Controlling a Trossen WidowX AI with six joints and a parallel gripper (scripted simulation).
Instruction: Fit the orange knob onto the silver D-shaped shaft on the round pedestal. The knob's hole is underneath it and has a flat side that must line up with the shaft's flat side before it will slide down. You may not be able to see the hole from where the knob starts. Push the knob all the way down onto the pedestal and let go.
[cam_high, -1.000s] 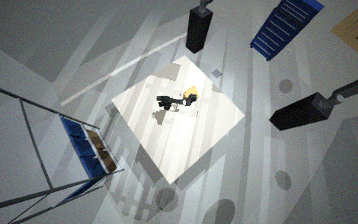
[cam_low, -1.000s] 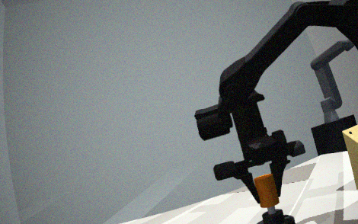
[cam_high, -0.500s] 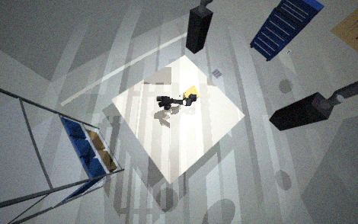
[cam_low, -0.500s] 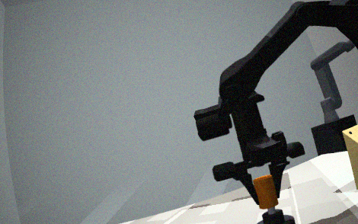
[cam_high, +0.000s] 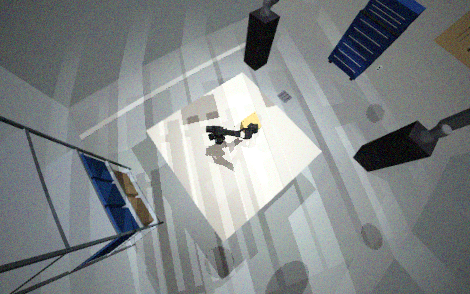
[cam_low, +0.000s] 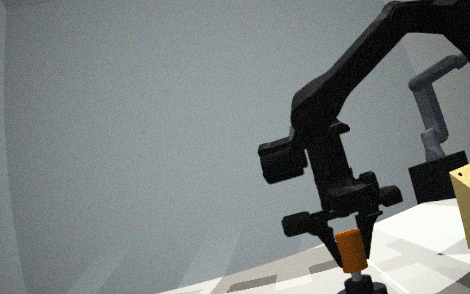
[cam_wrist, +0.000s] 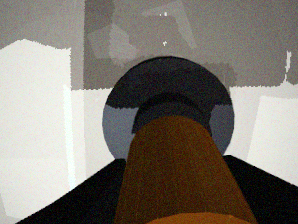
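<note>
Now: the orange knob 3 cm above my gripper tip. The rest, counted from my gripper tip: dark round pedestal (4 cm below).
</note>
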